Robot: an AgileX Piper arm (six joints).
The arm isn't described. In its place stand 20 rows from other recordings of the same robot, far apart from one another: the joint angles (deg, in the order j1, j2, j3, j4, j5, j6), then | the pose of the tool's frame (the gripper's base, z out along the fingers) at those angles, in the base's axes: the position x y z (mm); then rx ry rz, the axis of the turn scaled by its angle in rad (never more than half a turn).
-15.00 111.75 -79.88 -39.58 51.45 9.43 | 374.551 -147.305 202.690 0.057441 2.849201 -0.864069
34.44 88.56 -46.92 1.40 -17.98 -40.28 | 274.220 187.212 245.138 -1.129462 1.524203 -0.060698
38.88 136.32 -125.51 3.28 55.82 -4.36 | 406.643 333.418 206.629 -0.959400 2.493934 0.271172
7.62 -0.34 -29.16 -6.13 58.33 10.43 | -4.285 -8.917 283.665 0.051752 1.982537 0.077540
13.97 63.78 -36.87 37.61 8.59 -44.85 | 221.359 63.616 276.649 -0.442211 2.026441 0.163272
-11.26 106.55 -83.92 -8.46 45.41 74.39 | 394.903 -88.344 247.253 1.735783 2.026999 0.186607
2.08 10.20 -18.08 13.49 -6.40 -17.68 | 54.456 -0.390 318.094 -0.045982 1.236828 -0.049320
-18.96 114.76 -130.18 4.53 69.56 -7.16 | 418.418 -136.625 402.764 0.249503 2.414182 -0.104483
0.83 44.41 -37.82 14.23 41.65 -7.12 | 142.664 16.934 302.720 -0.027774 2.308563 0.229044
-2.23 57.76 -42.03 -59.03 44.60 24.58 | 187.729 -62.139 312.989 -0.085671 2.244668 -0.979913
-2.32 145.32 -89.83 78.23 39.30 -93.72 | 468.313 37.499 10.635 -0.570647 2.366144 0.708752
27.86 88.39 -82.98 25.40 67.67 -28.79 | 262.141 179.402 350.262 -1.171687 2.430943 0.602408
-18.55 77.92 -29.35 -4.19 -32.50 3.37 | 252.080 -80.821 232.746 0.254438 1.751130 -0.202267
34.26 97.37 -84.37 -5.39 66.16 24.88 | 294.315 191.007 297.790 -0.270553 2.842598 0.082481
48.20 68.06 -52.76 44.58 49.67 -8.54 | 117.036 203.951 317.008 -0.829004 2.538826 1.187464
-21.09 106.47 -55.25 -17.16 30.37 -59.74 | 302.104 -131.061 129.920 -1.348583 2.736330 -0.441921
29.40 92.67 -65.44 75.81 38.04 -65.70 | 281.107 220.796 288.923 -0.811725 2.046504 1.045357
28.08 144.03 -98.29 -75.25 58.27 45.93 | 457.814 159.411 64.451 -0.638235 2.280092 -1.174651
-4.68 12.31 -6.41 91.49 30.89 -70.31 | 65.096 41.530 238.947 -0.066883 1.607198 0.649415
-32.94 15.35 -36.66 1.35 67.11 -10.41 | 19.374 -10.200 306.383 0.450287 2.265218 -0.362708
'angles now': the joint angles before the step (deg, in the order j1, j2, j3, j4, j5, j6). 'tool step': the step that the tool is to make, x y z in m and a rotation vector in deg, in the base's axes. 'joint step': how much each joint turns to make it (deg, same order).
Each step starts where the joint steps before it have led.
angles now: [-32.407, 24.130, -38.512, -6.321, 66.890, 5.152]
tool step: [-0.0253, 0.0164, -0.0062, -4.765, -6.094, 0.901]
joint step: [-0.086, -10.118, 2.438, 0.210, -0.150, -1.298]
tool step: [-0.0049, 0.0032, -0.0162, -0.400, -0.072, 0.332]
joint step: [0.039, -3.579, 3.540, 0.027, -0.278, -0.403]
